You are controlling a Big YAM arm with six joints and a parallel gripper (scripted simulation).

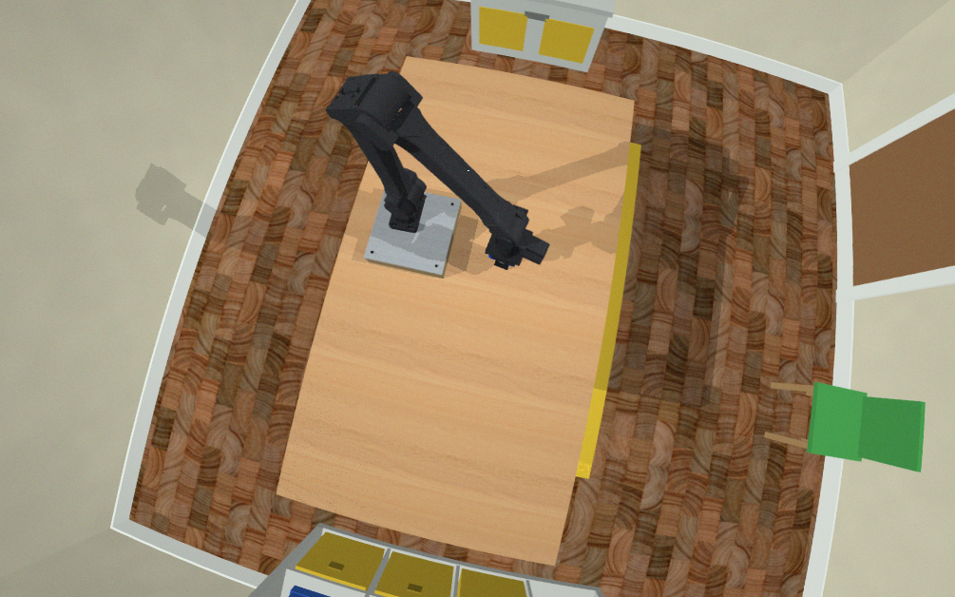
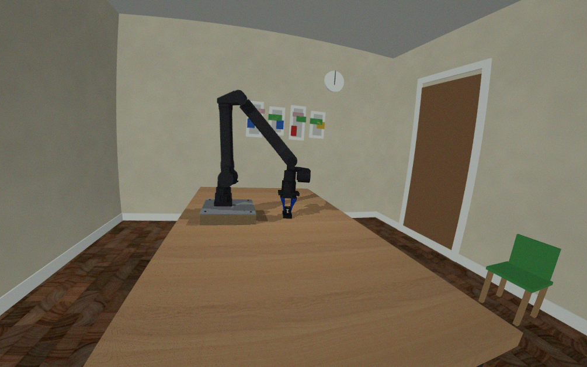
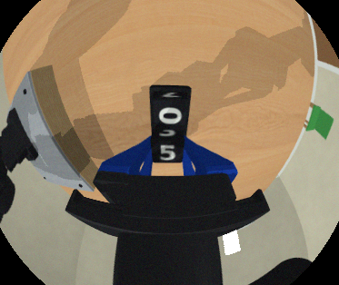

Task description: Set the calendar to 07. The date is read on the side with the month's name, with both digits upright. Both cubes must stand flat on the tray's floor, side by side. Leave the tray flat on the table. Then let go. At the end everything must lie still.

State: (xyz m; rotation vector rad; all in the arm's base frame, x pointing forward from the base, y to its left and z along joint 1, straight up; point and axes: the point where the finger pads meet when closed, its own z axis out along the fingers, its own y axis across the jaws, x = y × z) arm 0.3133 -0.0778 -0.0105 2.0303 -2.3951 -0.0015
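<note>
Right now my hand is 2 cm to the right of the black tray and 3 cm above it. The rest, counted from my hand: black cube (1 cm ahead, 3 cm to the left, 1 cm below).
</note>
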